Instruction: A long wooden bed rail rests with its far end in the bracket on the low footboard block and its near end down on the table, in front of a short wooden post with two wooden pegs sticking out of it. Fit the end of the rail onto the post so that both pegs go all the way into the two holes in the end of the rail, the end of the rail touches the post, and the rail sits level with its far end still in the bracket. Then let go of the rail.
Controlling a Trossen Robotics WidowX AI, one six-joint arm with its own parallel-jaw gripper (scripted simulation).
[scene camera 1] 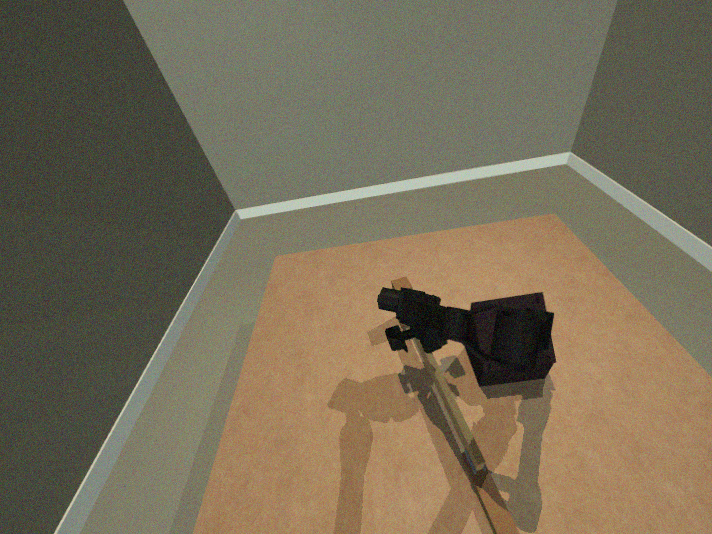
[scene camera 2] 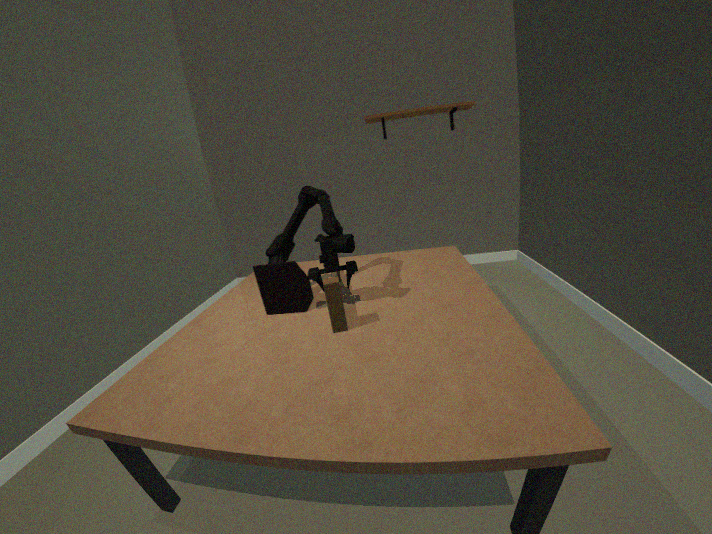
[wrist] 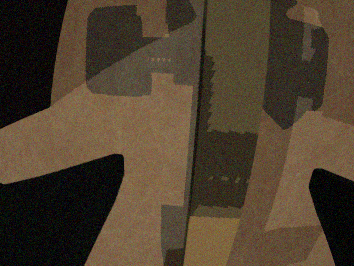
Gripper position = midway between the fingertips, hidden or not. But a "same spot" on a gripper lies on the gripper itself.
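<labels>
You'd find my gripper in scene camera 1 (pixel 421 346), and it's there in the wrist view and in scene camera 2 as well. On the gripper, (wrist: pixel 63 211) and (scene camera 2: pixel 322 281) are the same spot.
</labels>
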